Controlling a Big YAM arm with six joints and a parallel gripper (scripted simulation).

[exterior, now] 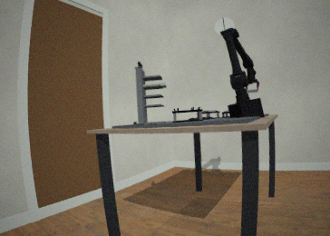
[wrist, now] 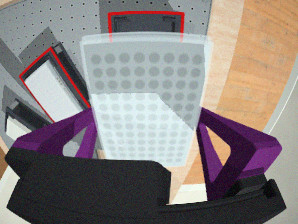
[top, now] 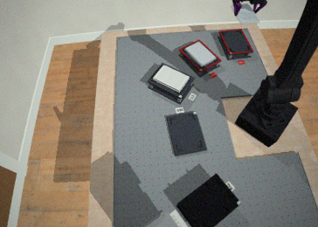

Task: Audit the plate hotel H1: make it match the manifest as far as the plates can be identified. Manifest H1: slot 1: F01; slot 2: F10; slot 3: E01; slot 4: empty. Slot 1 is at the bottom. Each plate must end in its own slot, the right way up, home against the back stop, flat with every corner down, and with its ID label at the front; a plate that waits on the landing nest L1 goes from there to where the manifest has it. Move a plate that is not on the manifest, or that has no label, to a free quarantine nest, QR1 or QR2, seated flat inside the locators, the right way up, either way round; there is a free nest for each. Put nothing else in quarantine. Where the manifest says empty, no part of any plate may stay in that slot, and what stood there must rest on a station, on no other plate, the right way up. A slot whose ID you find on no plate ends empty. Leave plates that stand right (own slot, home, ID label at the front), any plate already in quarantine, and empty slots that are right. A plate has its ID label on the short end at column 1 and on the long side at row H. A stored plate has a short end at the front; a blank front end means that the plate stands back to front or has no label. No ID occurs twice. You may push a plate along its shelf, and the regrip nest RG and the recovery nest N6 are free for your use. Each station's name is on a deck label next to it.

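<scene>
Right now the red-framed nest is 17 cm below my hand. The rest, counted from my hand: pale plate 20 cm ahead, 15 cm below, 5 cm to the left; L1 label 29 cm ahead, 25 cm to the left, 20 cm below; red-edged nest 20 cm ahead, 17 cm below, 5 cm to the left.
</scene>
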